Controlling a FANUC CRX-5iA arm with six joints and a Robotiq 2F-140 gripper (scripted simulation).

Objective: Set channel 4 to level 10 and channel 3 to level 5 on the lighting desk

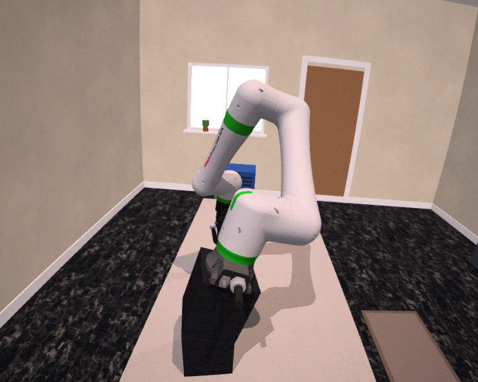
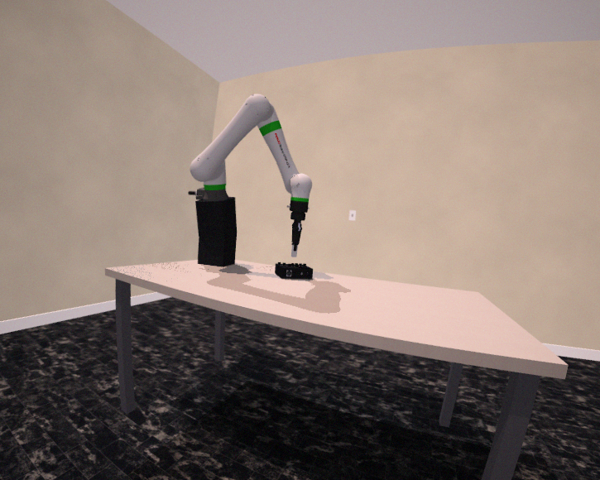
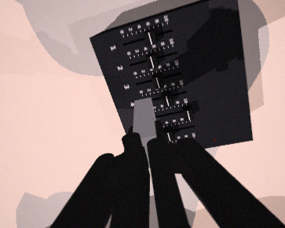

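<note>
My gripper is now 2 cm to the left of the channel 4 fader cap and 7 cm above it. Also, from my hand: channel 5 fader cap 4 cm to the right, 7 cm below; then channel 3 fader cap 2 cm ahead, 7 cm below; then channel 2 fader cap 3 cm ahead, 1 cm to the left, 7 cm below.
</note>
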